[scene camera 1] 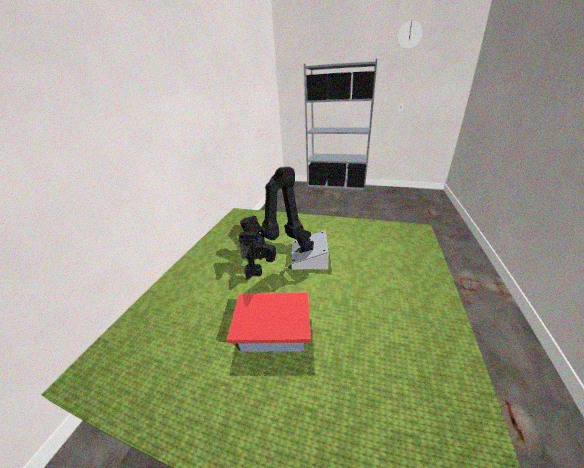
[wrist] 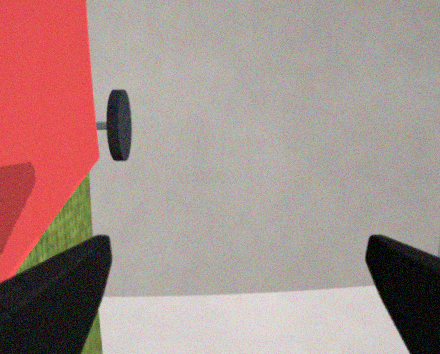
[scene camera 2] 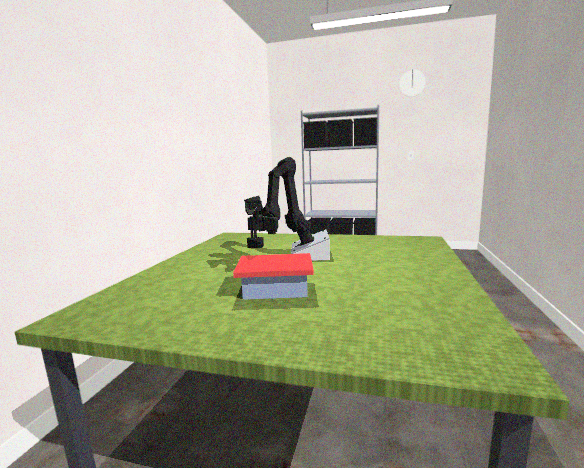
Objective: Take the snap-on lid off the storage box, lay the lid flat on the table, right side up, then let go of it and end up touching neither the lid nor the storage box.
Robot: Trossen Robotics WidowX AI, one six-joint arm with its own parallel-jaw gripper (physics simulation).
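Observation:
The storage box [scene camera 1: 272, 346] [scene camera 2: 274, 288] is blue-grey and stands on the green table [scene camera 1: 390, 325] [scene camera 2: 390, 310]. Its red lid [scene camera 1: 272, 317] [scene camera 2: 274, 265] [wrist: 45, 75] lies level on top, right side up, and overhangs the walls. My gripper [scene camera 1: 252, 247] [scene camera 2: 255, 223] [wrist: 241, 248] is open and empty, behind the lid's rear left part, apart from lid and box. It is rolled on its side, one finger above the other. In the wrist view the lid shows at the left, beyond the lower finger, with a shadow on it. Whether the lid is snapped down cannot be told.
The arm's grey wedge base [scene camera 1: 311, 262] [scene camera 2: 321, 249] stands behind the box, to the right of my gripper. A wall rises at the left. A shelf unit [scene camera 1: 340, 65] [scene camera 2: 340, 113] stands at the far wall. A dark round disc on a post [wrist: 119, 125] shows past the lid.

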